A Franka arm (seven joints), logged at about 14 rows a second.
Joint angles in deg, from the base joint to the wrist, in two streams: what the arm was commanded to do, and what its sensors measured. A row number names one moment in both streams.
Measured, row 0: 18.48 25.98 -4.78 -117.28 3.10 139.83 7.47
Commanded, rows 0 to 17: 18.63 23.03 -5.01 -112.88 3.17 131.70 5.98; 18.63 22.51 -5.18 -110.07 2.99 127.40 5.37; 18.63 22.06 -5.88 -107.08 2.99 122.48 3.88; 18.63 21.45 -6.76 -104.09 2.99 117.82 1.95; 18.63 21.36 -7.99 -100.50 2.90 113.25 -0.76; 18.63 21.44 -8.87 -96.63 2.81 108.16 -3.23; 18.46 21.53 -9.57 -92.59 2.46 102.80 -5.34; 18.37 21.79 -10.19 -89.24 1.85 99.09 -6.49; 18.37 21.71 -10.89 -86.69 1.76 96.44 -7.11; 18.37 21.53 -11.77 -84.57 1.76 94.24 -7.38; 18.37 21.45 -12.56 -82.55 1.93 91.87 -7.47; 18.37 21.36 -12.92 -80.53 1.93 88.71 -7.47; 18.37 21.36 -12.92 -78.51 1.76 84.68 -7.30; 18.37 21.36 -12.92 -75.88 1.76 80.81 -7.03; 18.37 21.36 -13.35 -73.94 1.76 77.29 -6.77; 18.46 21.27 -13.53 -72.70 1.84 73.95 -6.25; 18.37 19.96 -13.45 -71.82 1.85 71.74 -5.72; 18.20 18.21 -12.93 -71.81 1.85 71.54 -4.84
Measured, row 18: 18.23 20.26 -13.15 -73.77 2.34 74.55 -6.33
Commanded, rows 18 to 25: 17.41 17.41 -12.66 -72.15 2.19 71.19 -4.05; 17.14 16.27 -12.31 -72.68 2.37 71.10 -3.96; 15.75 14.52 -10.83 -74.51 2.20 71.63 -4.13; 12.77 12.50 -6.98 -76.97 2.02 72.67 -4.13; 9.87 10.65 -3.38 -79.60 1.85 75.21 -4.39; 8.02 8.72 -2.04 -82.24 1.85 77.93 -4.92; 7.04 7.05 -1.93 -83.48 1.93 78.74 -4.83; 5.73 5.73 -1.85 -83.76 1.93 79.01 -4.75
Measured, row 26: 9.05 11.13 -3.79 -78.56 2.30 76.58 -4.94
